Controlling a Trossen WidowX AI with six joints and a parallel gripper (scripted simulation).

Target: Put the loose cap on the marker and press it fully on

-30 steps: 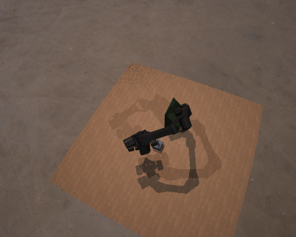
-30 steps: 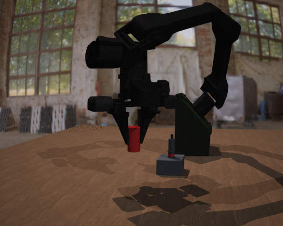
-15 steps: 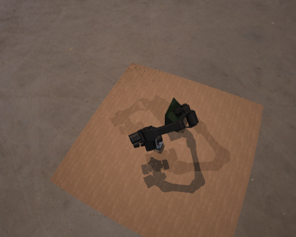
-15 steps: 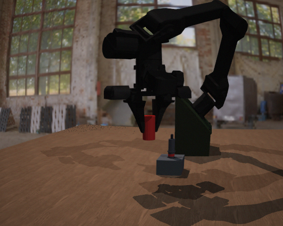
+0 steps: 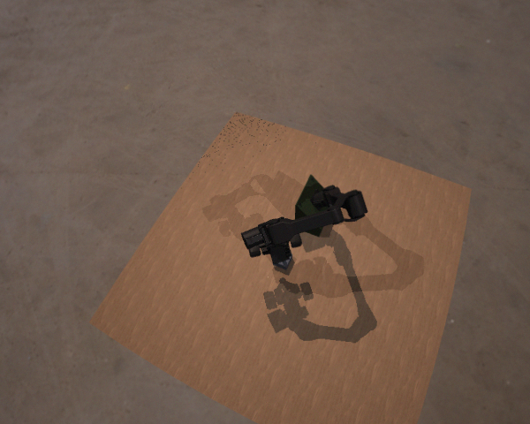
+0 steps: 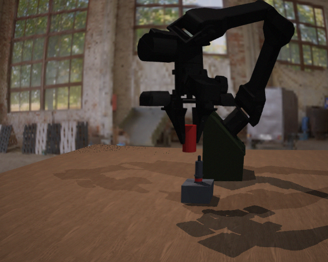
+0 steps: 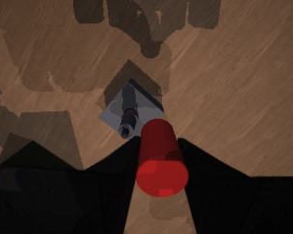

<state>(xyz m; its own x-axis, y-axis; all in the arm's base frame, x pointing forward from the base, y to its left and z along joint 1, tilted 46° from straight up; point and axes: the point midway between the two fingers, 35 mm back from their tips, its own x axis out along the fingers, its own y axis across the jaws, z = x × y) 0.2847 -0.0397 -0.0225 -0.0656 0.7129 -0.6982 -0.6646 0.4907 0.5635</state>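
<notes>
Right now my gripper tip is 110 mm above the grey holder block, 30 mm past it and 10 mm to the right of it. The rest, counted from my gripper tip: red cap (10 mm above).
</notes>
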